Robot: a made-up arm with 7 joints.
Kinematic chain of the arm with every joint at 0, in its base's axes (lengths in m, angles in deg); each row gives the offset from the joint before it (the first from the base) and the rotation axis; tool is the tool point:
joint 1: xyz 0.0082 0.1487 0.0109 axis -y
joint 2: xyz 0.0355 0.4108 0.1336 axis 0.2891 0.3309 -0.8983
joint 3: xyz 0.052 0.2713 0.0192 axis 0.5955 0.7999 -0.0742
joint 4: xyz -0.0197 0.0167 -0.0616 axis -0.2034 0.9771 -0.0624
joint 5: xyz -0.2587 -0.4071 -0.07 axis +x
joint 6: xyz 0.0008 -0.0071 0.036 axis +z
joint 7: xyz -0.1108 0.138 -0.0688 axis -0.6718 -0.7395 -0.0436
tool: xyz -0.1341 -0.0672 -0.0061
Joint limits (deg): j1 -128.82..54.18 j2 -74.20..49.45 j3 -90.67..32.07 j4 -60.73..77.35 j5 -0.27..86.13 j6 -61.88..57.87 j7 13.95..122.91
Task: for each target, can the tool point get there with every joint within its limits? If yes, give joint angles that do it. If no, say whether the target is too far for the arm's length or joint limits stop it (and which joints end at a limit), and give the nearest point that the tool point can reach.
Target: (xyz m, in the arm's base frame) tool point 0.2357 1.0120 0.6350
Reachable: no: joint limits stop it (at a limit: joint 2, joint 4, joint 5, joint 7) | nearest point 0.2163 0.9609 0.5818 | short by 0.076 m
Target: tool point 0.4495 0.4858 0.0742
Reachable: yes | joints -9.99 -43.03 -73.61 -47.38 71.84 2.78 112.63
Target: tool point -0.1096 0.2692 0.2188
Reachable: yes | joints -50.51 -47.95 -52.81 35.72 43.35 -9.24 109.87
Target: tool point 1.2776 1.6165 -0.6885
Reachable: no: too far | nearest point 0.5904 0.9292 -0.2306 | short by 1.074 m
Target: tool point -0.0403 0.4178 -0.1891
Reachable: yes | joints -32.15 -26.96 -35.23 -25.29 15.35 -37.88 85.55
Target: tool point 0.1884 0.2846 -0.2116
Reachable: yes | joints -3.36 -8.48 -43.46 -38.46 46.45 22.32 74.95
